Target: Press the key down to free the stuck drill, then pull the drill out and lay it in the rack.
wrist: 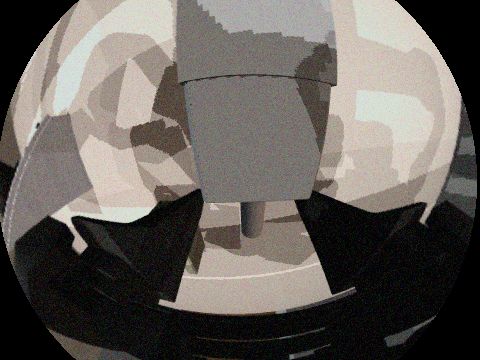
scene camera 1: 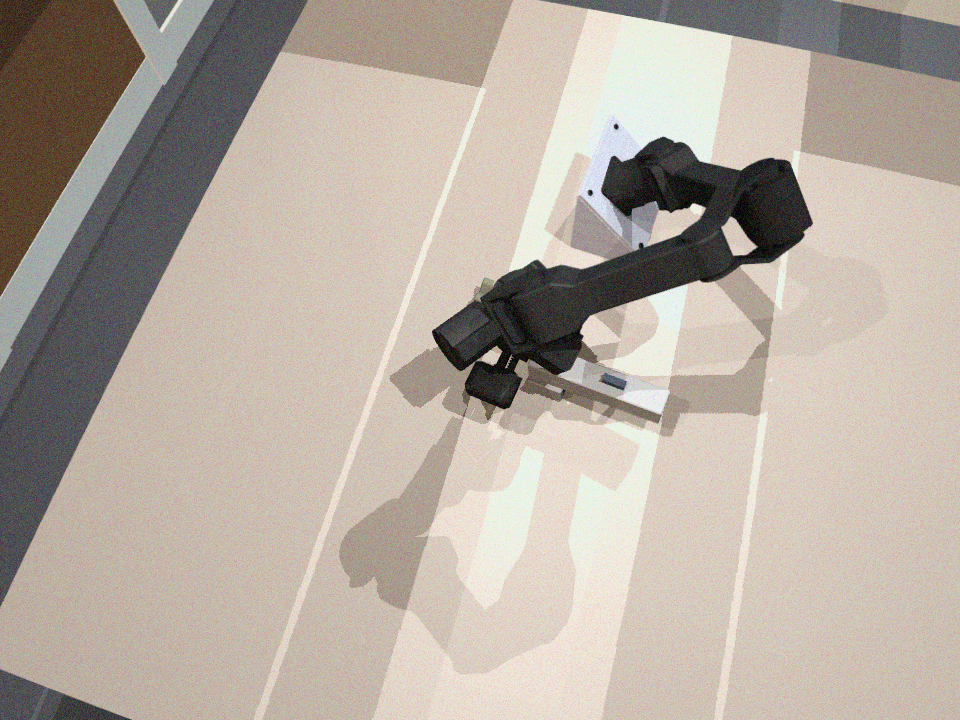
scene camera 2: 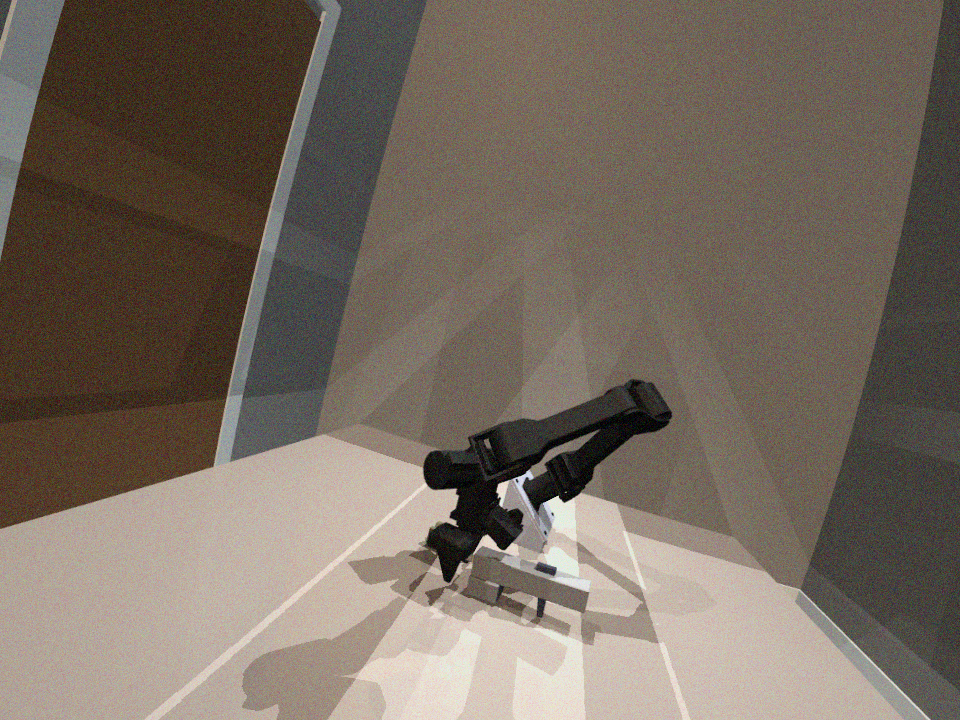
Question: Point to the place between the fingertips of my gripper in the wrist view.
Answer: At 249,192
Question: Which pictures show my gripper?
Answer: The wrist view, scene camera 1 and scene camera 2: all of them.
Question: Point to a grey block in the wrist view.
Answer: At 257,87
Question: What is my gripper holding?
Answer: Nothing.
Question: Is my gripper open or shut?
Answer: Open.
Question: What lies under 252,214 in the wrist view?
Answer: A drill.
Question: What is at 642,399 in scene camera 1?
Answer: A grey block.
